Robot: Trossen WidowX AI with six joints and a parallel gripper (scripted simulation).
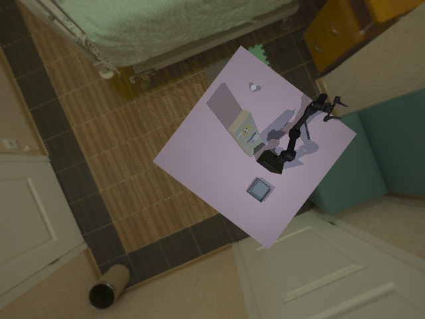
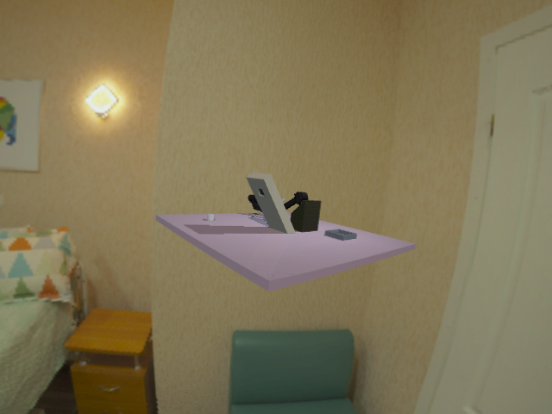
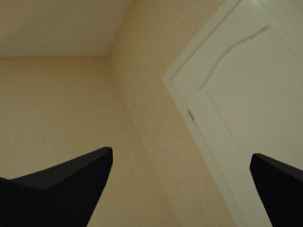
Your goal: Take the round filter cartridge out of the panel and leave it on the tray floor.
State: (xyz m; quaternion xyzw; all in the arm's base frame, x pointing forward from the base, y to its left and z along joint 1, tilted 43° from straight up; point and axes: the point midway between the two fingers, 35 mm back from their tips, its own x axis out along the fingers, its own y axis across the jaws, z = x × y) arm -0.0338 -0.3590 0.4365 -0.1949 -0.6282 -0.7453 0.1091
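My gripper tip is 62 cm to the right of the round grey filter cartridge, 43 cm short of it and 3 cm below it. The rest, counted from my gripper tip: grey tray 84 cm to the left, 23 cm below, 5 cm behind.
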